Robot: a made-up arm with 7 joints. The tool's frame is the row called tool. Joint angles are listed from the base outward.
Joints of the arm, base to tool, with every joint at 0 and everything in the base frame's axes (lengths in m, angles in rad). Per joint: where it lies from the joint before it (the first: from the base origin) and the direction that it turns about. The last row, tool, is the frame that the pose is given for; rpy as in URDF.
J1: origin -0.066 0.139 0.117 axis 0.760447 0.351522 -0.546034
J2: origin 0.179 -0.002 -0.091 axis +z
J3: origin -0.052 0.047 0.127 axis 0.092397 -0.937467 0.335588
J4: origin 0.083 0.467 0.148 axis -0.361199 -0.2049 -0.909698
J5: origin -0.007 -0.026 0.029 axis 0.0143 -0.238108 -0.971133
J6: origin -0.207 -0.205 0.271 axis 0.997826 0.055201 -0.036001
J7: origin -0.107 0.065 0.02 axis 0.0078 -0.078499 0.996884
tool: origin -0.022 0.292 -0.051 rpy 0 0 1.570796
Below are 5 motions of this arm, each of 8 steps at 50 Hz.
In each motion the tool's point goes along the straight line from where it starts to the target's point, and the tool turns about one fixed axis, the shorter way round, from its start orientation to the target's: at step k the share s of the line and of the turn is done. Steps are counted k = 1, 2, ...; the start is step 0. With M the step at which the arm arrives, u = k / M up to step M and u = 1 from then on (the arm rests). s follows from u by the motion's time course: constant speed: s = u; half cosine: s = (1 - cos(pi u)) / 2; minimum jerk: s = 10 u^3 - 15 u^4 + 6 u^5.
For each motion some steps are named. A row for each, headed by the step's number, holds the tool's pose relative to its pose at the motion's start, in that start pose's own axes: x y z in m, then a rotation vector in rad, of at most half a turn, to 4 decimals.
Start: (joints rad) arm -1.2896 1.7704 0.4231 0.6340 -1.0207 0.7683 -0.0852
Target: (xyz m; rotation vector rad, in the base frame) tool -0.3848 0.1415 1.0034 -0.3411 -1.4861 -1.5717
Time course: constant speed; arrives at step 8
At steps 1, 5, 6, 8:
1: -0.0017 0.0052 0.0001 0.0016 -0.0004 0.0146
5: -0.0084 0.0259 0.0003 0.0078 -0.0021 0.0728
6: -0.0100 0.0311 0.0004 0.0094 -0.0025 0.0874
8: -0.0134 0.0414 0.0005 0.0125 -0.0034 0.1165

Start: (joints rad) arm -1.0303 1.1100 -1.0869 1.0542 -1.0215 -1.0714 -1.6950
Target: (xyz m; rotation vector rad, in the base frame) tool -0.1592 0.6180 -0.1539 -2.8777 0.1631 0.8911
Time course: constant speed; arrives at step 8
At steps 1, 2, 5, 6, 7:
1: 0.0033 -0.0063 -0.0061 0.0143 0.0039 0.0010
2: 0.0066 -0.0126 -0.0121 0.0286 0.0077 0.0020
5: 0.0165 -0.0316 -0.0303 0.0714 0.0193 0.0049
6: 0.0198 -0.0379 -0.0364 0.0857 0.0231 0.0059
7: 0.0231 -0.0442 -0.0425 0.0999 0.0270 0.0069

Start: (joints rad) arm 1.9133 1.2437 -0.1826 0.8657 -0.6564 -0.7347 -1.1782
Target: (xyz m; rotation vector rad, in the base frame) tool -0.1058 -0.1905 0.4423 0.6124 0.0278 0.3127
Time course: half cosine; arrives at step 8
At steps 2, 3, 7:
2: -0.0015 -0.0031 -0.0001 0.0145 -0.0055 -0.0050
3: -0.0032 -0.0066 -0.0003 0.0307 -0.0116 -0.0106
7: -0.0100 -0.0205 -0.0009 0.0955 -0.0363 -0.0331

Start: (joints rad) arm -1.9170 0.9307 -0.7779 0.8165 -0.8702 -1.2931 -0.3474
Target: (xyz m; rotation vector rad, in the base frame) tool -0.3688 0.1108 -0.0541 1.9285 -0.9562 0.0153
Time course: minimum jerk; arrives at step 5
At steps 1, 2, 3, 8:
1: 0.0000 0.0009 -0.0003 -0.0002 -0.0010 -0.0017
2: 0.0000 0.0048 -0.0015 -0.0010 -0.0053 -0.0095
3: 0.0000 0.0104 -0.0032 -0.0021 -0.0115 -0.0203
8: 0.0000 0.0152 -0.0047 -0.0030 -0.0168 -0.0298

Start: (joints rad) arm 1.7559 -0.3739 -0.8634 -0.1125 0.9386 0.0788 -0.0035
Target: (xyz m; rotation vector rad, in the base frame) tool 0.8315 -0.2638 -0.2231 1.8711 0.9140 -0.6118
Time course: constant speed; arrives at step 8
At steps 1, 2, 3, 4, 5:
1: 0.0018 -0.0031 -0.0026 0.0035 0.0067 -0.0038
2: 0.0036 -0.0061 -0.0052 0.0071 0.0135 -0.0077
3: 0.0054 -0.0092 -0.0078 0.0106 0.0202 -0.0115
4: 0.0072 -0.0122 -0.0104 0.0141 0.0269 -0.0153
5: 0.0090 -0.0153 -0.0130 0.0177 0.0337 -0.0192

